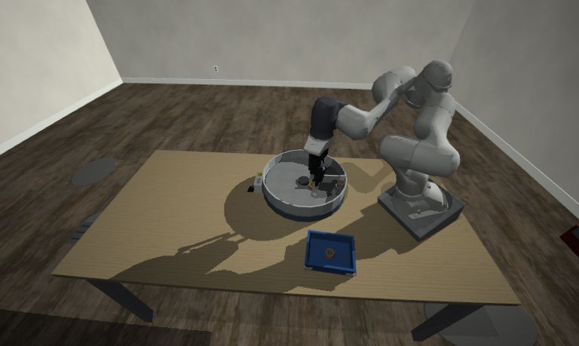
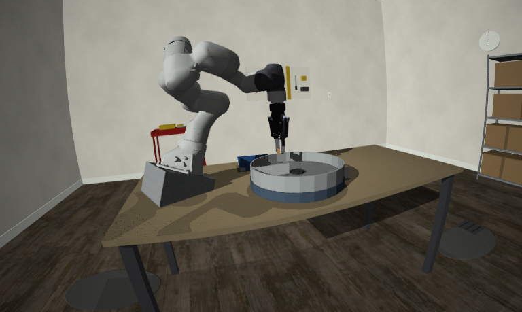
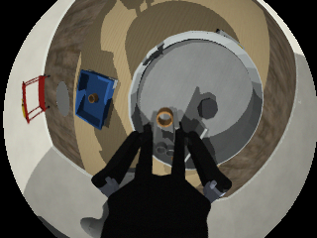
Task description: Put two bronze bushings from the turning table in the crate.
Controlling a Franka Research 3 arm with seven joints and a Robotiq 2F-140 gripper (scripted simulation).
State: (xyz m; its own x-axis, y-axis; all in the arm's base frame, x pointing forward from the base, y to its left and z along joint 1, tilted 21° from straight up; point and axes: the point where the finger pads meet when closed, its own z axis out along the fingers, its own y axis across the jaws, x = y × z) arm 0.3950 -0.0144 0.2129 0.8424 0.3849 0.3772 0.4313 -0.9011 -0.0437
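Right now the blue crate is 250 mm to the left of my hand, 140 mm below it and 90 mm behind it. Also, from my hand: round grey turning table (110 mm to the right, 110 mm below, 50 mm ahead).
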